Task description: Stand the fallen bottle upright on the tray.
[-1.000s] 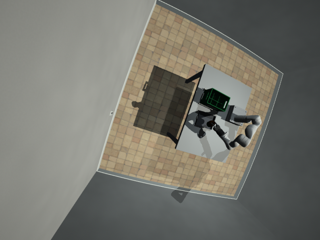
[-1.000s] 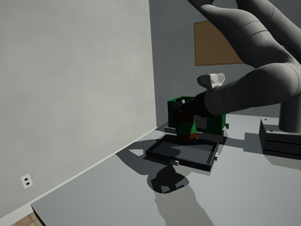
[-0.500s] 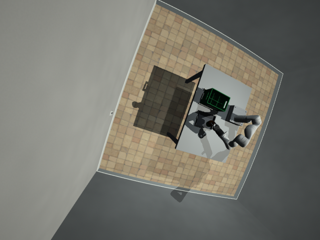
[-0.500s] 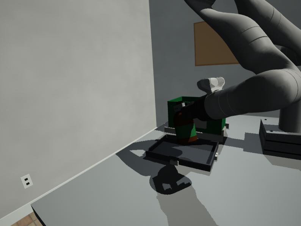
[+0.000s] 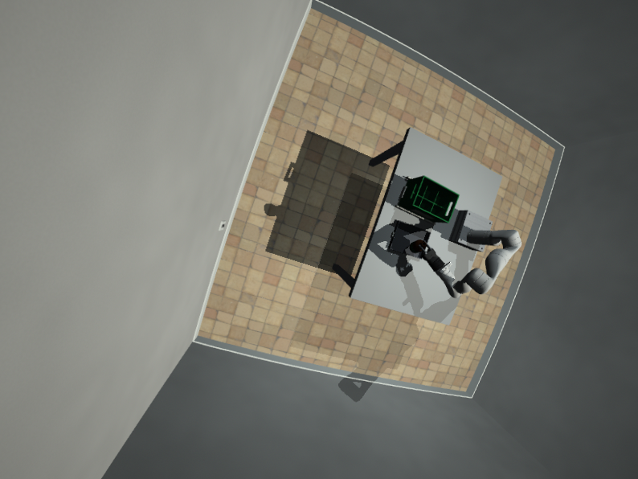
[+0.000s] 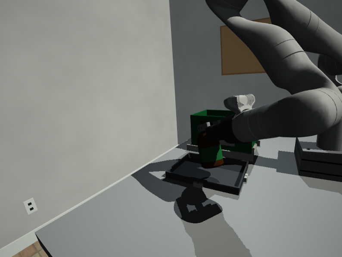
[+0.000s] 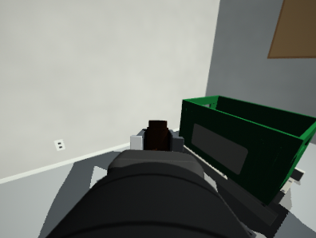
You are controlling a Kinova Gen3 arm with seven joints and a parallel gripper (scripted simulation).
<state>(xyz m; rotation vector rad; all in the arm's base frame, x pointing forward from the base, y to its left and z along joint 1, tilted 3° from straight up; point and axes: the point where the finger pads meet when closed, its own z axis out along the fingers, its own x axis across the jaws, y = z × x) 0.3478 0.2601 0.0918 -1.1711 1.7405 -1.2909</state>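
The brown bottle is 1 cm behind my hand and 5 cm below it. Also, from my hand: green crate 7 cm ahead, 27 cm to the right, 9 cm below; then black tray 2 cm to the right, 16 cm below.
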